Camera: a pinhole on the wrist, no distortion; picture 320 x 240 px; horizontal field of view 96.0 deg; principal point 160.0 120.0 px. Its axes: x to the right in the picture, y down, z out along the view. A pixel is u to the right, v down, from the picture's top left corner.
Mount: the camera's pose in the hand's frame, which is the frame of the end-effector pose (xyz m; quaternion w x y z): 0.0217 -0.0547 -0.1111 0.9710 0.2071 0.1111 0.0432
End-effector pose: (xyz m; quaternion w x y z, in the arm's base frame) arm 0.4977 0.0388 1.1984 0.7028 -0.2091 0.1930 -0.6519
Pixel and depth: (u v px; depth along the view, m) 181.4 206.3 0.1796
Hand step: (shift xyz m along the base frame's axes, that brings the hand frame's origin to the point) 0.0343 -0.0830 0.0866
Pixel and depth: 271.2 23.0 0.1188
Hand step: -0.1557 -0.1537 0.0414
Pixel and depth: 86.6 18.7 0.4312
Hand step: -0.3438 0.0543 0.4484
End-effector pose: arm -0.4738 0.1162 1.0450 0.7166 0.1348 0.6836 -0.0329
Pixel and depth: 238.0 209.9 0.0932
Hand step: -0.0155 -0.0148 -0.0944
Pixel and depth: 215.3 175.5 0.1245
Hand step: 0.0033 -0.0409 -0.1020
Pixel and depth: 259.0 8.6 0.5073
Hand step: 0.0068 -0.5023 -0.5688
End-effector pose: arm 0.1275 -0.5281 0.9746 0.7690 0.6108 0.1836 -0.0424
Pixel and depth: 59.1 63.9 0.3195
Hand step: -0.1631 -0.2579 -0.2281
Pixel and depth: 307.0 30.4 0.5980
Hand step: 0.5888 -0.1554 -0.7365
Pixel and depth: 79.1 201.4 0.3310
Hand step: -0.0250 -0.3075 0.0494
